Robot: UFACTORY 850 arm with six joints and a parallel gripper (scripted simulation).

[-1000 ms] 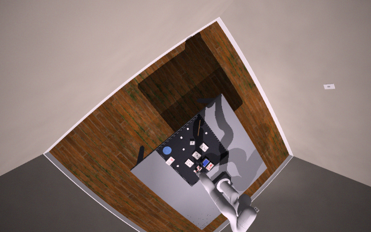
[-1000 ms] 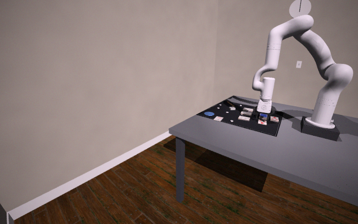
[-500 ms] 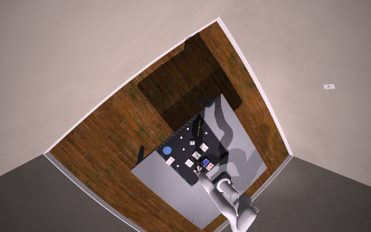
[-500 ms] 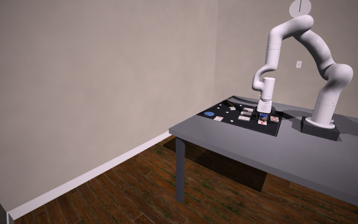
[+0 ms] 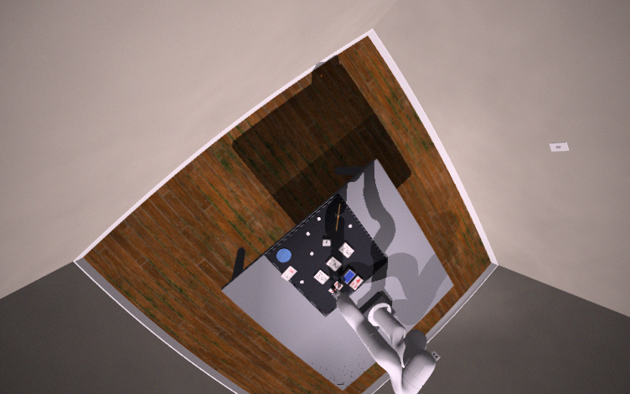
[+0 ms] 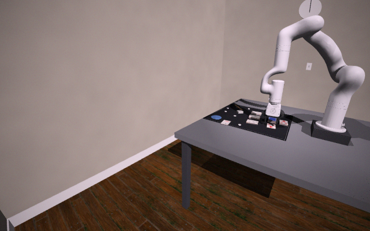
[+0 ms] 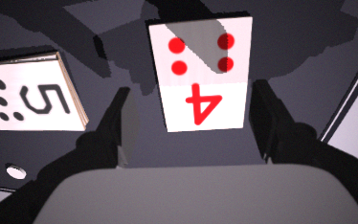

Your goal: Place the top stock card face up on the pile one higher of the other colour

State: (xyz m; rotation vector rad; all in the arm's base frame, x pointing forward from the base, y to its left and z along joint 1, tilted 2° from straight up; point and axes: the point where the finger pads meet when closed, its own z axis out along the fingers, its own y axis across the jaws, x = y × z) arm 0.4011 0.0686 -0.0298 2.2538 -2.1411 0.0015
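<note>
My hand is 10 mm past the red 4 card and 40 mm above it. Round my hand: red 4: 90 mm behind, 120 mm to the right, 30 mm below; then black 5: 140 mm ahead, 10 mm to the left, 30 mm below; then black 2: 140 mm ahead, 120 mm to the right, 20 mm below.
</note>
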